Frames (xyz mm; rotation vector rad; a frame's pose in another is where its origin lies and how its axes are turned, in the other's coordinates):
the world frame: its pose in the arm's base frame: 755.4 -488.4 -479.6 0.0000 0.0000 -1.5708
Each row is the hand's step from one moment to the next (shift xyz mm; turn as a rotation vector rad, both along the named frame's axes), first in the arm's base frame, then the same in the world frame.
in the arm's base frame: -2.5 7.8 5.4 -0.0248 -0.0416 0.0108
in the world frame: -7.8 -2.5 5.4 0.0416 -0.0248 0.0108
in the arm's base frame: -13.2 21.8 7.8 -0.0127 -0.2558 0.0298
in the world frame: -21.8 -13.2 7.8 0.2558 -0.0127 0.0298
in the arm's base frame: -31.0 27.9 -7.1 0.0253 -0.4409 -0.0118
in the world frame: -27.9 -31.0 -7.1 0.4409 0.0253 -0.0118
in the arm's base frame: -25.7 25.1 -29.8 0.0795 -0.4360 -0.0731
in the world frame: -25.1 -25.7 -29.8 0.4360 0.0795 -0.0731
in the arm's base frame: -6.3 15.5 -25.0 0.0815 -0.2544 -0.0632
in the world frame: -15.5 -6.3 -25.0 0.2544 0.0815 -0.0632
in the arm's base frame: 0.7 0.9 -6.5 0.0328 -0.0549 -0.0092
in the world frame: -0.9 0.7 -6.5 0.0549 0.0328 -0.0092
